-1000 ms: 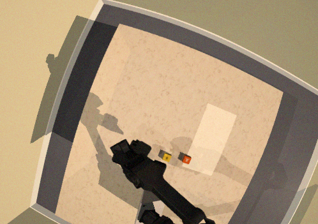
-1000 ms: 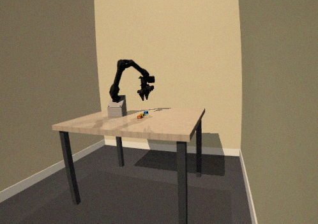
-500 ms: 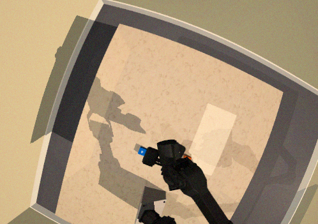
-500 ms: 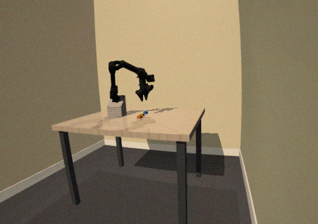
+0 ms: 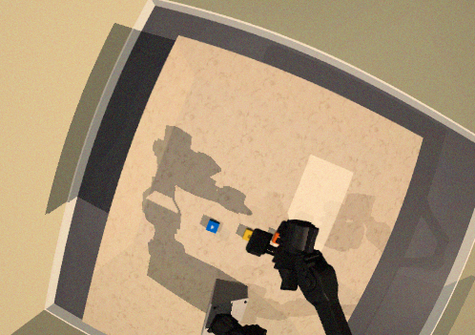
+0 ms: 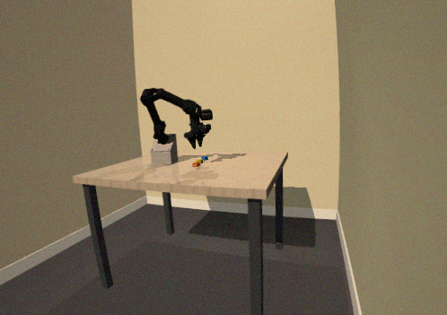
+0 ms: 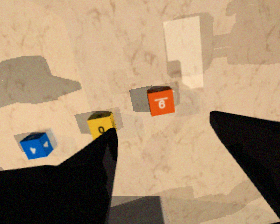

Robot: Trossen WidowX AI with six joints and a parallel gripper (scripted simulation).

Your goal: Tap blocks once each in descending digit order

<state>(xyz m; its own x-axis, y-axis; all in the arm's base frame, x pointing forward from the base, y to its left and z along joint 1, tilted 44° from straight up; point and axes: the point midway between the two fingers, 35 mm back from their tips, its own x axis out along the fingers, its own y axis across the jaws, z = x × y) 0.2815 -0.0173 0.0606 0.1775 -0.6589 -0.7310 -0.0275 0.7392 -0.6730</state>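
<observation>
My gripper tip is 10 mm past the orange block, 10 mm to the left of it and 100 mm above it. Also, from my gripper tip: blue block: 60 mm behind, 180 mm to the left, 100 mm below; then yellow block: 40 mm behind, 70 mm to the left, 100 mm below.
</observation>
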